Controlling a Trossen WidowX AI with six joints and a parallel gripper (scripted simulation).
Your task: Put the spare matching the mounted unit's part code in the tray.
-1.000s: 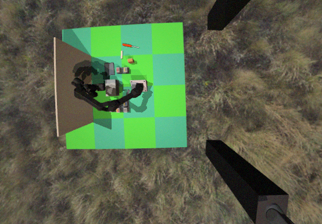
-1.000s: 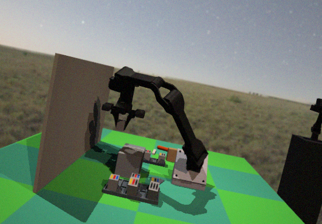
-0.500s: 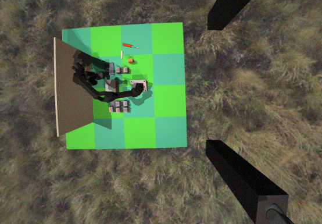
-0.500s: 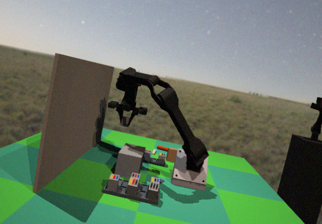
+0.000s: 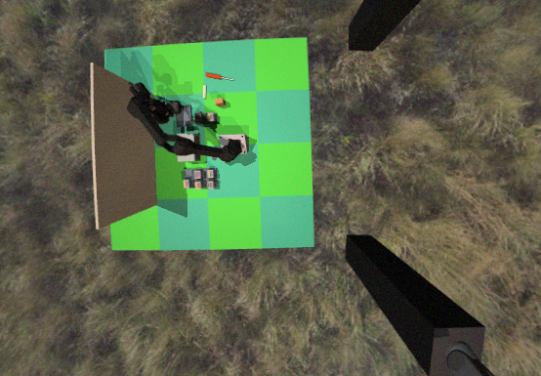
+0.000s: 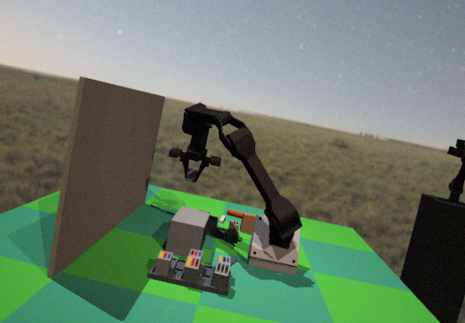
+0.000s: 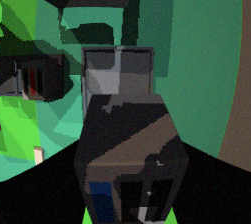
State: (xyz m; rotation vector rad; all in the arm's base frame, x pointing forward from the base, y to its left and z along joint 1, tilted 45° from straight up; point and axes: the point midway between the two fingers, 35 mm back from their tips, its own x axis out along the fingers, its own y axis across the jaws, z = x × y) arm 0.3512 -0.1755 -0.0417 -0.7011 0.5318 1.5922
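The dark grey tray lies 1 cm to the right of my gripper tip and 17 cm below it. The rest, counted from my gripper tip: white cable tie bundle 13 cm behind, 17 cm to the right, 17 cm below; mounted unit 6 cm behind, 19 cm to the left, 12 cm below; brown wall 19 cm ahead, 20 cm to the left, 5 cm above.
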